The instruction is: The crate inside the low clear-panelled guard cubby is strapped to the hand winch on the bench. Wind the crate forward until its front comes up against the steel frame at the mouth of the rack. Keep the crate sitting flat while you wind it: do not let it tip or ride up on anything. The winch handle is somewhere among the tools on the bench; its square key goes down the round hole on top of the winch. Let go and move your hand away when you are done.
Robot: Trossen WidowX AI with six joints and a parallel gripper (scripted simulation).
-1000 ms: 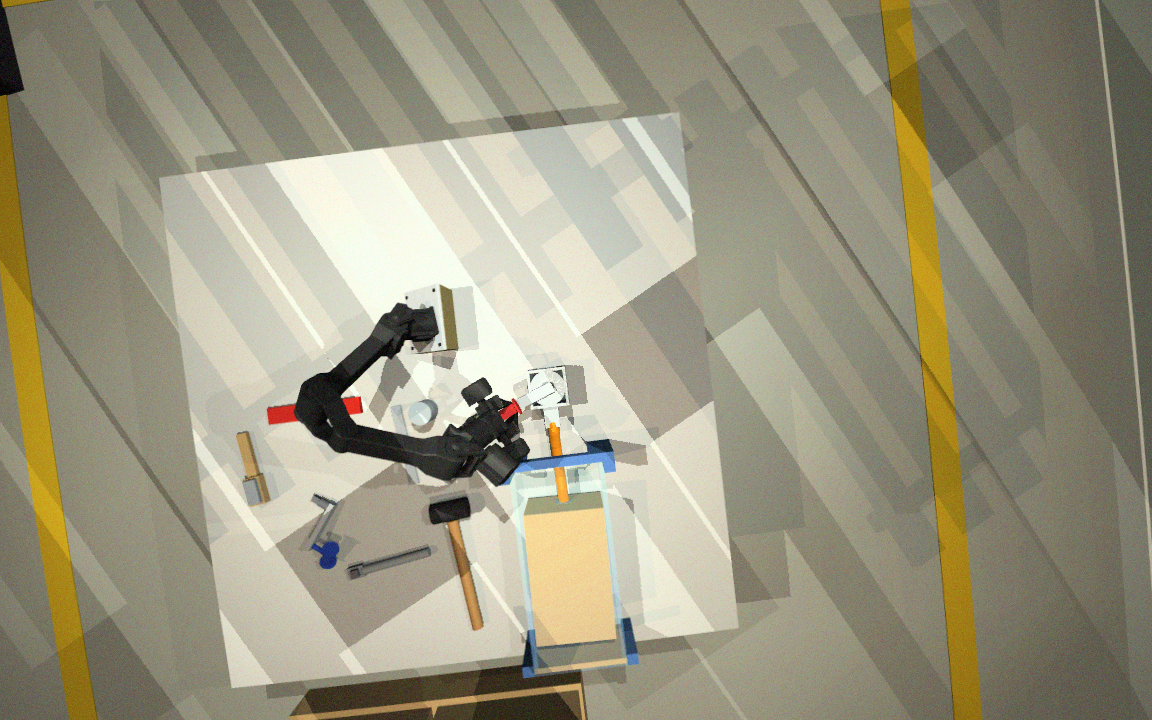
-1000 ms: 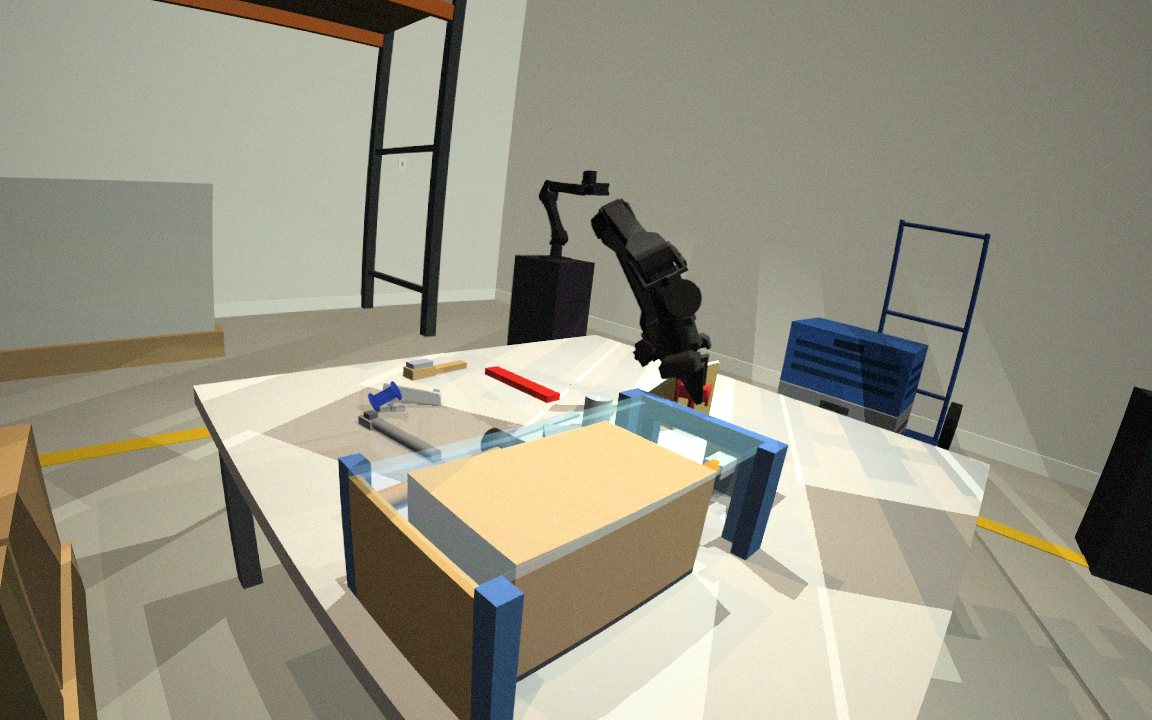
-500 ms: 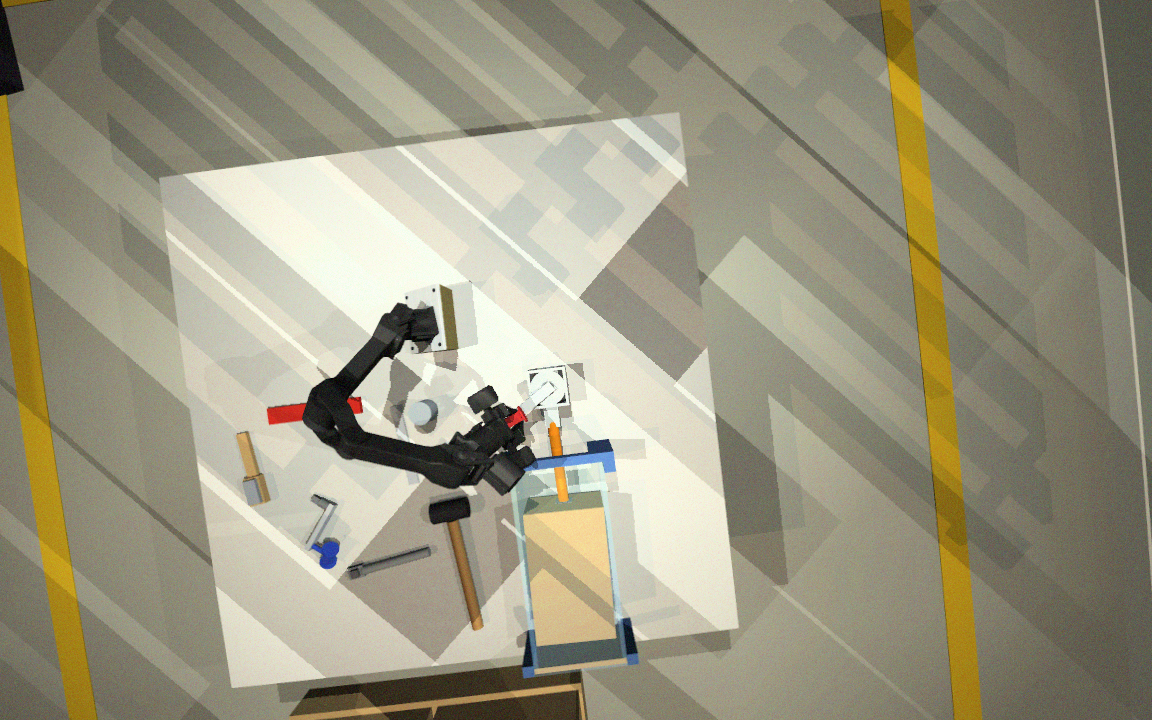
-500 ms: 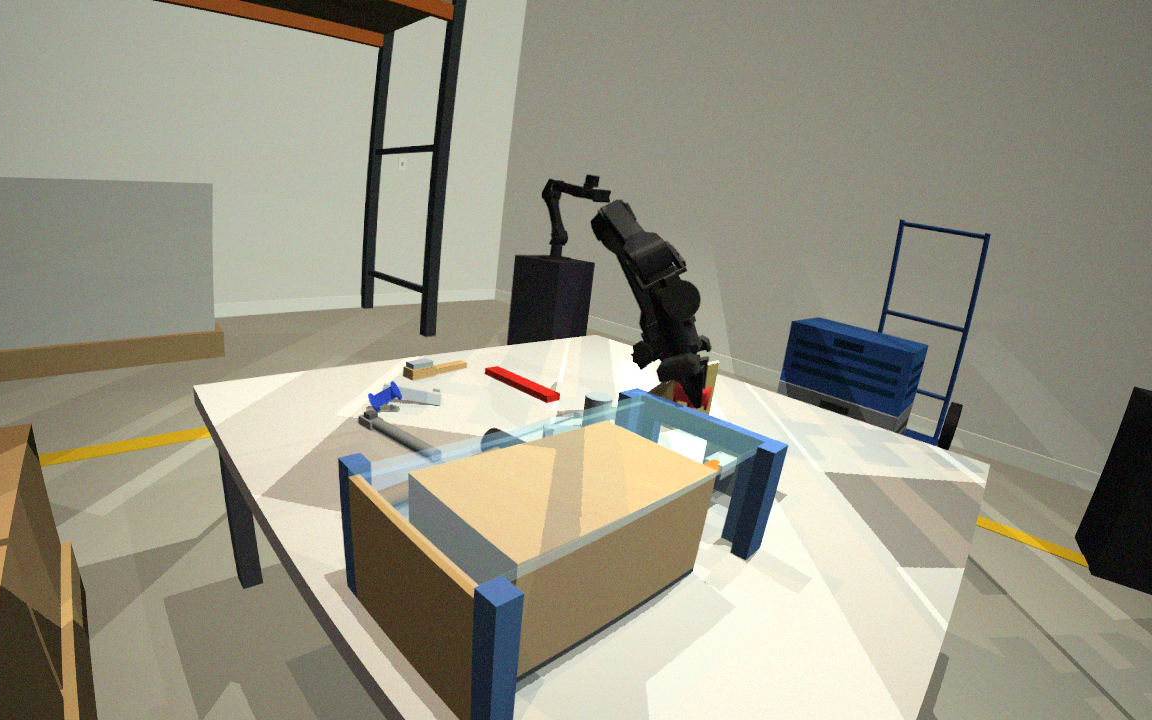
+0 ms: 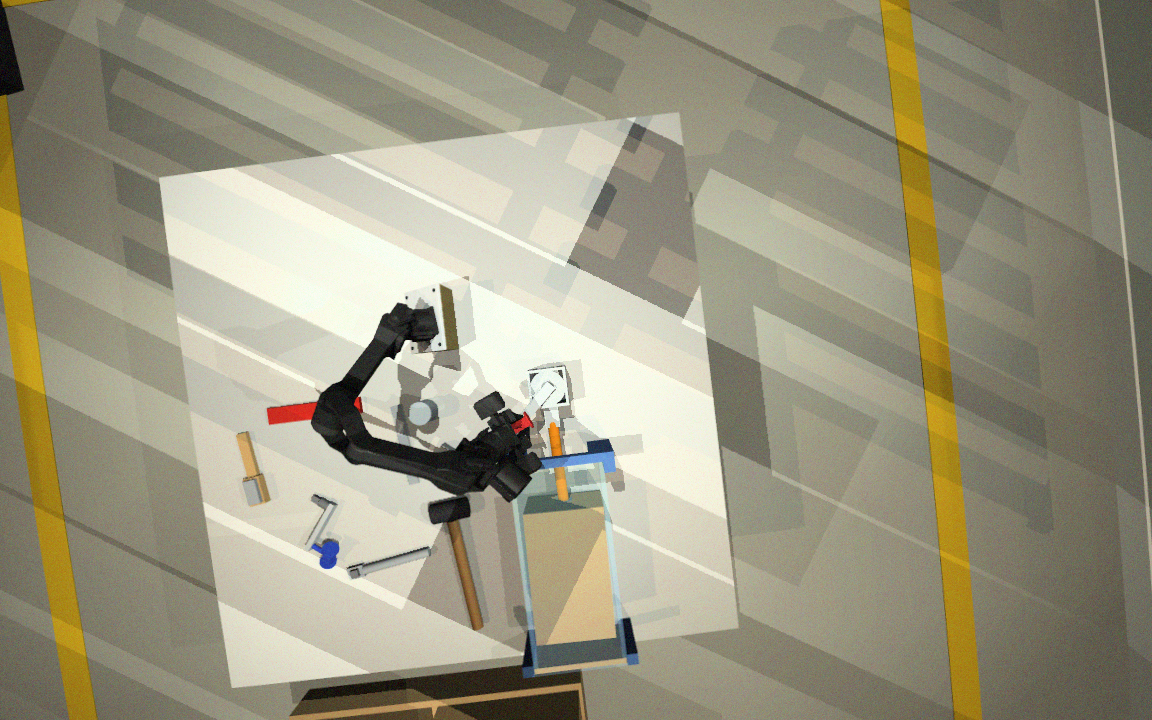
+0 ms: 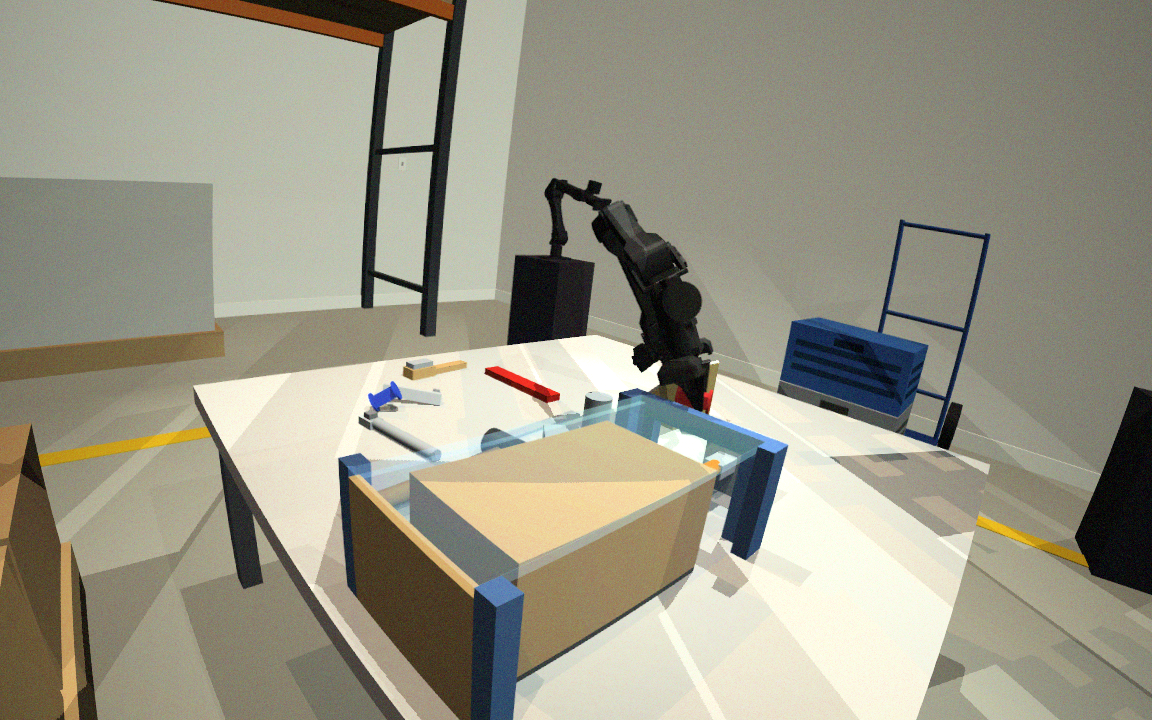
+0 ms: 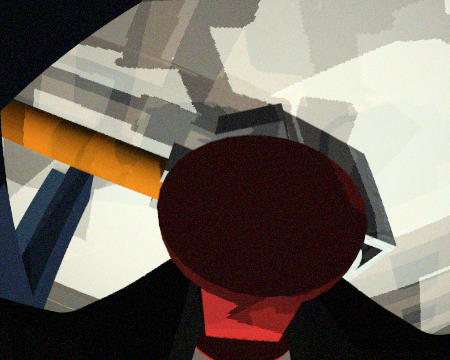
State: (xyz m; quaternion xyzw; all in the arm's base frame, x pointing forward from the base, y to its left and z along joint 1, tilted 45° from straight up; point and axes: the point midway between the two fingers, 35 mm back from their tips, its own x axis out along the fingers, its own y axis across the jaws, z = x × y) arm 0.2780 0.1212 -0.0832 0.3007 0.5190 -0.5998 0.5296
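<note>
My gripper tip is now 7 cm past the winch, 6 cm to the right of it and 10 cm above it. The rest, counted from my gripper tip: grey block: 7 cm ahead, 22 cm to the right, 12 cm below; red knob: 1 cm to the right; red-knobbed winch handle: 2 cm behind, 2 cm to the left, 3 cm below.
</note>
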